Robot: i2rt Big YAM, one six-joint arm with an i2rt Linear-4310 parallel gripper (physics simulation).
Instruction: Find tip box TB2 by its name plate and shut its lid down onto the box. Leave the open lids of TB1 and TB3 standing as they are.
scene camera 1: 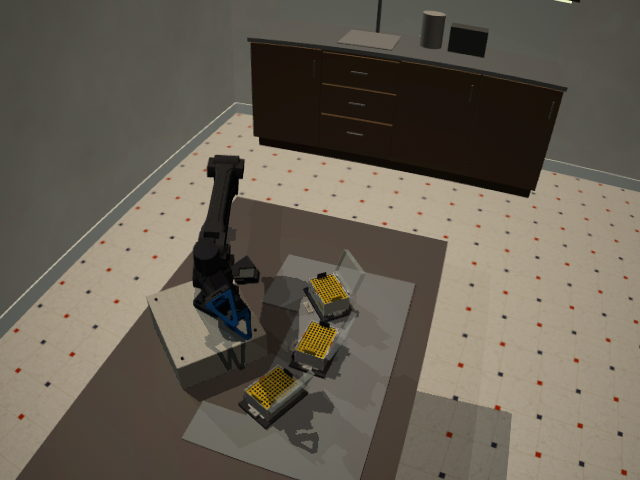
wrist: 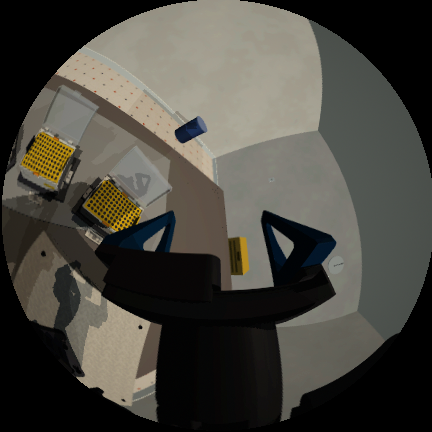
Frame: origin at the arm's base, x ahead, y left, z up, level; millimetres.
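Where they show: gripper, fingertip midpoint: (scene camera 1: 243, 332) (wrist: 217, 215).
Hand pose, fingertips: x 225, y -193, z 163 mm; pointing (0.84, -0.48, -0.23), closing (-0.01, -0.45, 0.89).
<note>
Each offset is from my fingertips to the top centre of the thing. "spot": to the spot under its first point. Level surfaces: height alone.
Three tip boxes with yellow racks stand in a row in the scene view: a back box {18 mm ahead, 437 mm left, 206 mm down} (scene camera 1: 328, 293), a middle box {77 mm ahead, 234 mm left, 206 mm down} (scene camera 1: 316, 342) and a front box {47 mm ahead, 36 mm left, 206 mm down} (scene camera 1: 272, 388). Each has a clear lid standing open: the back lid {spot: 69 mm ahead, 494 mm left, 168 mm down} (scene camera 1: 352, 269), the middle lid and the front lid {spot: 136 mm ahead, 32 mm left, 143 mm down} (scene camera 1: 303, 383). Two boxes {spot: 74 mm ahead, 225 mm left, 223 mm down} (wrist: 47, 157) {spot: 50 mm ahead, 42 mm left, 223 mm down} (wrist: 112, 205) show at the left of the wrist view, with open lids {spot: 151 mm ahead, 231 mm left, 174 mm down} (wrist: 71, 112) {spot: 119 mm ahead, 15 mm left, 171 mm down} (wrist: 142, 175). The name plates are too small to read, so I cannot tell which is TB2. My gripper (scene camera 1: 238, 321) (wrist: 217, 215) is open and empty, above the pale block, left of the boxes.
The pale block (scene camera 1: 175, 330) (wrist: 110, 367) stands left of the boxes. The boxes stand on a grey mat {281 mm down} (scene camera 1: 385, 320) on the brown surface {284 mm down} (scene camera 1: 336, 224). A dark cabinet (scene camera 1: 434, 118) stands behind. A blue cylinder (wrist: 190, 130) and a yellow object (wrist: 240, 256) show in the wrist view.
</note>
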